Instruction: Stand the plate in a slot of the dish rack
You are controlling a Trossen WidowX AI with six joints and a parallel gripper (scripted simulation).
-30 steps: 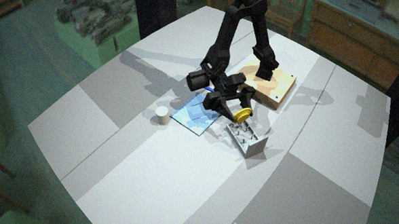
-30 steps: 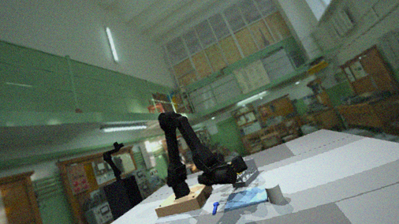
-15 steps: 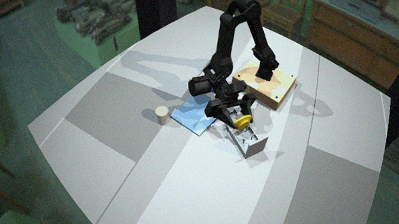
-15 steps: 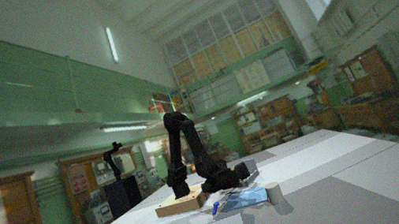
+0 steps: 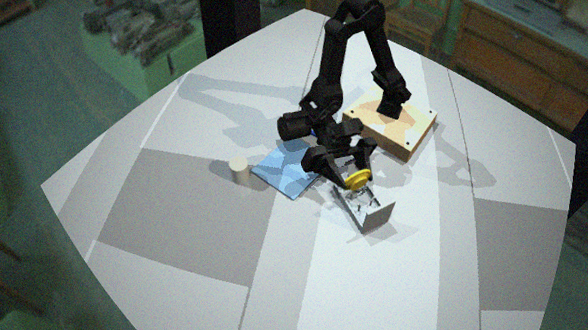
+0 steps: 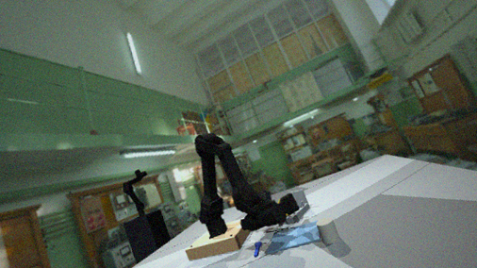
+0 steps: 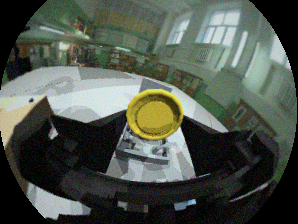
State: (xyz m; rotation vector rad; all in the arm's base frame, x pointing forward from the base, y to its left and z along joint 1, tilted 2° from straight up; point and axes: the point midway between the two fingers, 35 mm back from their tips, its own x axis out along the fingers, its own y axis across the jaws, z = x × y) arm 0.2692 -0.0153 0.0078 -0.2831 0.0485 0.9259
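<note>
My gripper tip is now 1 cm to the left of the yellow plate. Round my gripper tip: blue mat (2 cm behind, 17 cm to the right, 5 cm below); dish rack (1 cm ahead, 2 cm to the left, 3 cm below); blue utensil (14 cm behind, 16 cm to the right, 5 cm below).
</note>
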